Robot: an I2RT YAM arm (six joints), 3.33 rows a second.
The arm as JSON. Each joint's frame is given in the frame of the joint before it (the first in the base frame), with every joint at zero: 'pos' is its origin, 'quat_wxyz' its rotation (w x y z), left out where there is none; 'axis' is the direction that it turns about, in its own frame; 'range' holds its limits. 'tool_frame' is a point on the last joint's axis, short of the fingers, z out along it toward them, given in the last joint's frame.
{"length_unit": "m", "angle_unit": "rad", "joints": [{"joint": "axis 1", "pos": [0.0, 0.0, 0.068], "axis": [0.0, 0.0, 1.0], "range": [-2.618, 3.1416]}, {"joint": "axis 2", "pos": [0.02, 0.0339, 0.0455], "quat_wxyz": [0.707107, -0.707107, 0.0, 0.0], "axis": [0.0, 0.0, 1.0], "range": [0.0, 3.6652]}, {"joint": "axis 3", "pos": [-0.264, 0.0, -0.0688], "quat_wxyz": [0.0, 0.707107, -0.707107, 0.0], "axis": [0.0, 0.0, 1.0], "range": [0.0, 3.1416]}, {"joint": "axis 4", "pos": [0.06, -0.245, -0.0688], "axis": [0.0, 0.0, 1.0], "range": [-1.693, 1.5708]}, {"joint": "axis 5", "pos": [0.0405, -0.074, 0.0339], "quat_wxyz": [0.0, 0.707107, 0.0, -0.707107], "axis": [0.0, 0.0, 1.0], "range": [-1.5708, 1.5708]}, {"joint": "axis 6", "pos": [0.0, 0.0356, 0.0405], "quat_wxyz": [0.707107, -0.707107, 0.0, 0.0], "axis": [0.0, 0.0, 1.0], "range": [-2.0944, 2.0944]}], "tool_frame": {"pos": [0.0, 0.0, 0.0], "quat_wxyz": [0.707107, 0.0, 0.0, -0.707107]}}
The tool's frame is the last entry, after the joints.
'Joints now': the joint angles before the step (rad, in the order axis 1, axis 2, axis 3, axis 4, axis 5, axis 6). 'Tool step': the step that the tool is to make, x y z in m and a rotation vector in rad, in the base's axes. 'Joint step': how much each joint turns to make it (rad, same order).
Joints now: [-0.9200, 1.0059, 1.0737, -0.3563, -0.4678, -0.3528]
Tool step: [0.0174, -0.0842, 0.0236, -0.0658, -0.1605, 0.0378]
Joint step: [-0.1444, 0.2931, 0.1824, 0.2932, -0.1975, 0.0721]
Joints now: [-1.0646, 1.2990, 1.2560, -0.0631, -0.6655, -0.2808]
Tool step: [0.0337, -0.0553, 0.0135, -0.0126, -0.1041, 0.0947]
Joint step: [0.0001, 0.2486, 0.2103, 0.1703, -0.0981, 0.1073]
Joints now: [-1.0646, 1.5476, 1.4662, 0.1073, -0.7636, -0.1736]
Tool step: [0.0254, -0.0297, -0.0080, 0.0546, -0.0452, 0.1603]
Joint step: [0.0108, 0.1566, 0.1123, 0.1011, -0.1459, 0.1106]
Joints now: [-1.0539, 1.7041, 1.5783, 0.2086, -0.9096, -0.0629]
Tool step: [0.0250, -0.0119, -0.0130, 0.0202, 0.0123, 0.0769]
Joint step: [0.0353, 0.0938, 0.0676, 0.0062, -0.0416, 0.0046]
